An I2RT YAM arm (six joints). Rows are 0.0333 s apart.
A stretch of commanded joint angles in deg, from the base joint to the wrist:
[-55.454 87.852 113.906 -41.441 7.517 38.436]
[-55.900 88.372 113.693 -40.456 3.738 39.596]
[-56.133 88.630 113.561 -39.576 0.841 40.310]
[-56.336 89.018 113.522 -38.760 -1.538 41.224]
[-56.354 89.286 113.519 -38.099 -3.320 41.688]
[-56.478 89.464 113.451 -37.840 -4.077 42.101]
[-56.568 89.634 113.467 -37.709 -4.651 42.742]
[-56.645 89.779 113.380 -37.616 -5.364 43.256]
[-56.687 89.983 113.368 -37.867 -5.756 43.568]
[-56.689 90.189 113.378 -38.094 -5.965 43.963]
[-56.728 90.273 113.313 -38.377 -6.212 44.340]
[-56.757 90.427 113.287 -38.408 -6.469 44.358]
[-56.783 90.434 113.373 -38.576 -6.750 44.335]
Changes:
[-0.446 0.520 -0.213 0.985 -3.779 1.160]
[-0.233 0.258 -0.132 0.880 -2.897 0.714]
[-0.203 0.388 -0.039 0.816 -2.379 0.914]
[-0.018 0.268 -0.003 0.661 -1.782 0.464]
[-0.124 0.178 -0.068 0.259 -0.757 0.413]
[-0.090 0.170 0.016 0.131 -0.574 0.641]
[-0.077 0.145 -0.087 0.093 -0.713 0.514]
[-0.042 0.204 -0.012 -0.251 -0.392 0.312]
[-0.002 0.206 0.010 -0.227 -0.209 0.395]
[-0.039 0.084 -0.065 -0.283 -0.247 0.377]
[-0.029 0.154 -0.026 -0.031 -0.257 0.018]
[-0.026 0.007 0.086 -0.168 -0.281 -0.023]

